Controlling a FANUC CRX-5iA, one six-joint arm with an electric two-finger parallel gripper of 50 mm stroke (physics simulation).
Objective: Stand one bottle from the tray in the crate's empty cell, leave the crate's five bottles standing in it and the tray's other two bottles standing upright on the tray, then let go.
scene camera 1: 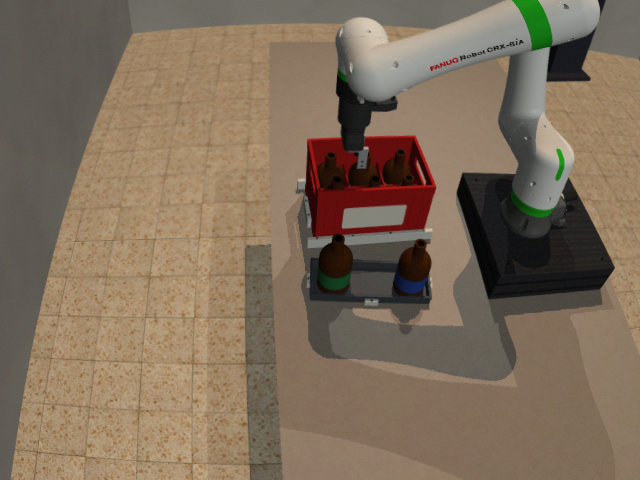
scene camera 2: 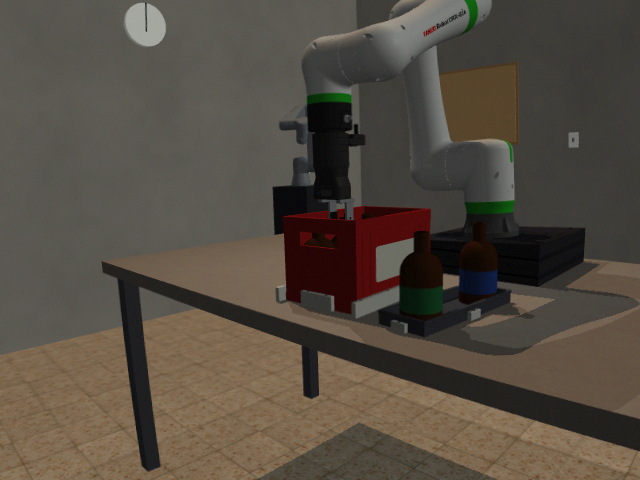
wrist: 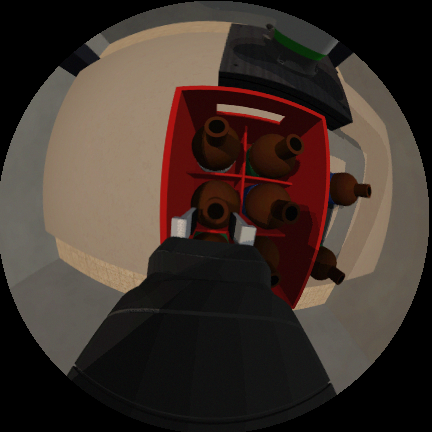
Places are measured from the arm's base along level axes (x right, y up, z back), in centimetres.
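Where they show: gripper, between the fingertips: point(scene camera 1: 359, 161) point(wrist: 212, 218); arm's base, origin of its link: point(scene camera 1: 525, 217) point(scene camera 2: 490, 234) point(wrist: 290, 58).
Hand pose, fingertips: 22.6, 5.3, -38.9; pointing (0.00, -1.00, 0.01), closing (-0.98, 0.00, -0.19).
Note:
Things, the pixels of their top centre, and the offset from my fingertips, as dx, dy, dz. "*": a spot on its surface instead.
- red crate, centre of its top: point(wrist: 256, 213) point(scene camera 2: 360, 212) point(scene camera 1: 370, 161) -4.2, +3.5, +0.9
- middle bottle, centre of its top: point(wrist: 215, 210) point(scene camera 1: 366, 154) -0.3, +2.3, +1.2
- dark tray, a spot on its surface: point(scene camera 2: 447, 320) point(scene camera 1: 337, 298) * -28.5, -12.6, -13.6
- upright green-label bottle, centre of its top: point(scene camera 2: 421, 231) point(scene camera 1: 338, 238) point(wrist: 340, 279) -23.5, +2.0, -13.1
- upright blue-label bottle, centre of its top: point(scene camera 2: 479, 222) point(scene camera 1: 421, 243) point(wrist: 368, 190) -29.0, +2.0, +3.5
The red crate point(scene camera 1: 325, 211) point(scene camera 2: 320, 273) point(wrist: 168, 150) holds several brown bottles, one in each cell, all upright as far as they show. My gripper point(scene camera 1: 362, 158) point(scene camera 2: 341, 210) point(wrist: 212, 218) is open, low over the crate. Its fingers stand on either side of the neck of the middle bottle point(scene camera 1: 361, 177) point(wrist: 215, 192) in the far row, not gripping it. The dark tray point(scene camera 1: 346, 300) point(scene camera 2: 447, 320) bears an upright green-label bottle point(scene camera 1: 334, 263) point(scene camera 2: 421, 279) point(wrist: 324, 263) and an upright blue-label bottle point(scene camera 1: 412, 266) point(scene camera 2: 478, 266) point(wrist: 344, 189), with a gap between them. The crate wall hides the bottles' lower parts in scene camera 1.
White stops point(scene camera 1: 369, 238) point(scene camera 2: 317, 300) stand against the crate's foot. Red dividers point(wrist: 243, 175) separate the cells and the crate's walls rise around the bottles. The black robot base block point(scene camera 1: 542, 268) point(scene camera 2: 558, 253) stands right of the crate and tray.

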